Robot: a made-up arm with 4 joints.
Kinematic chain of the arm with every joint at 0, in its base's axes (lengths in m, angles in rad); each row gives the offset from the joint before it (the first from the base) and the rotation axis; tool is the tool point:
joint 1: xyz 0 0 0.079 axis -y
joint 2: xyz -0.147 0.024 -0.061 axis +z
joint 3: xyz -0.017 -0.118 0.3 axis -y
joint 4: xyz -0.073 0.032 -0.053 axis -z
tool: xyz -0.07 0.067 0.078
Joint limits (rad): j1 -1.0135..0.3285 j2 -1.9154..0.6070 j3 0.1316..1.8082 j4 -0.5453..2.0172
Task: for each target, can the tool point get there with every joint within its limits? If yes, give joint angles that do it. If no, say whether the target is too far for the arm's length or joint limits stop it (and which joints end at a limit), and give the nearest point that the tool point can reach.
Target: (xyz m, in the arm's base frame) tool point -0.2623 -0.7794 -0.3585
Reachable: no: too far | nearest point -0.2566 -0.1114 0.1252 | short by 0.825 m
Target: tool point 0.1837 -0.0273 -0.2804
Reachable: no: joint limits stop it (at a limit: joint 1, joint 2, joint 3, joint 4) | nearest point -0.1282 -0.0305 0.1095 | short by 0.499 m
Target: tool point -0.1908 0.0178 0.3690
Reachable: yes | joints -0.2495 0.1435 0.3291 0.6416
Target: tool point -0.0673 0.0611 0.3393
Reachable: yes | joints -0.4285 -0.9937 1.5291 1.2520
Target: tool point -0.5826 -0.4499 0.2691
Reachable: no: too far | nearest point -0.3270 -0.1357 0.2230 | short by 0.408 m
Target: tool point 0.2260 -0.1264 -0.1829
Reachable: no: joint limits stop it (at a limit: joint 1, joint 2, joint 3, joint 4) | nearest point 0.0006 -0.0305 0.2107 | short by 0.464 m
